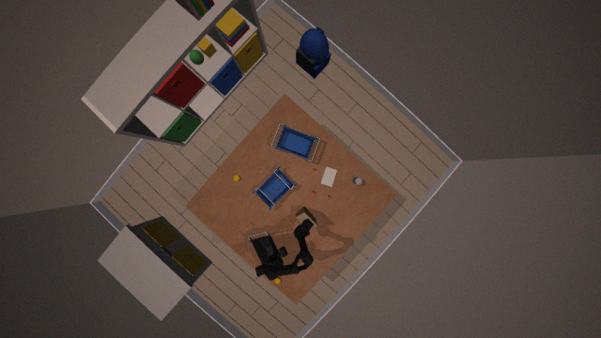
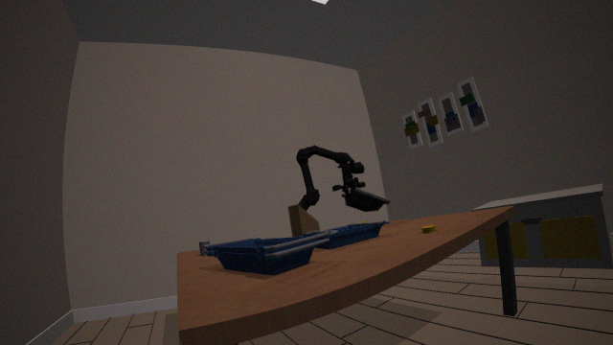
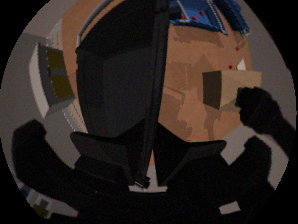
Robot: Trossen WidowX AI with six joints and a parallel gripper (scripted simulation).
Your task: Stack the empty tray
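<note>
Now: the tray 80 mm to the left of my gripper tip, 20 mm ahead of it and 10 mm below it. From my gripper tip the other things lie so: white sheet: 680 mm to the right, 170 mm below, 120 mm ahead; grey cylinder: 830 mm to the right, 140 mm below, 50 mm behind.
</note>
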